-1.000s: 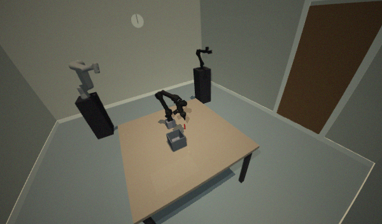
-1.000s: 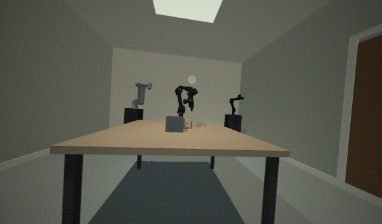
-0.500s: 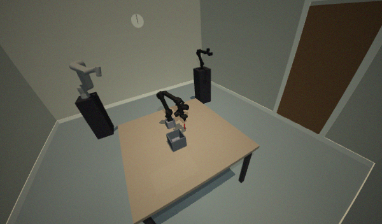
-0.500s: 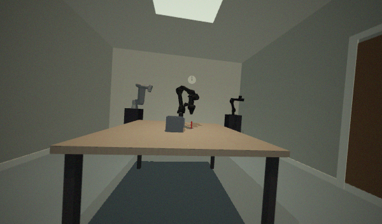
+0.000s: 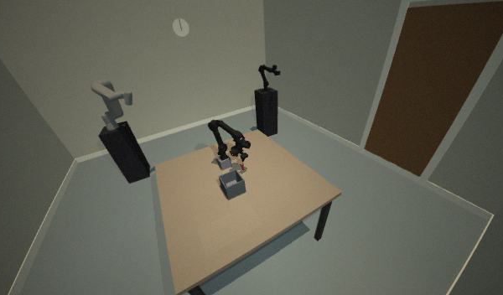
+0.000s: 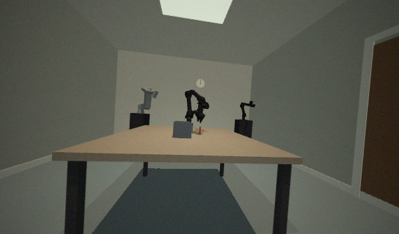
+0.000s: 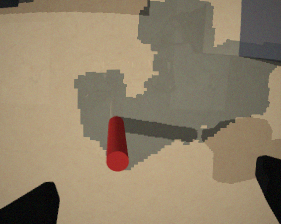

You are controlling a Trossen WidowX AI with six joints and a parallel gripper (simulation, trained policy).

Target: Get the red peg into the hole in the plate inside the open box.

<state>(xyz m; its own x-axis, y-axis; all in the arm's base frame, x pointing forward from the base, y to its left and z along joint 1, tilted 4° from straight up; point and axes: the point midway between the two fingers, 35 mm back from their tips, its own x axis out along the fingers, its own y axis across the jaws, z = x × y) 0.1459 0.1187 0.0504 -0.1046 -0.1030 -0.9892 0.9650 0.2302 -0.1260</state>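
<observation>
The red peg lies 10 mm ahead of my gripper tip, 20 mm to the left of it and 90 mm below it.
</observation>
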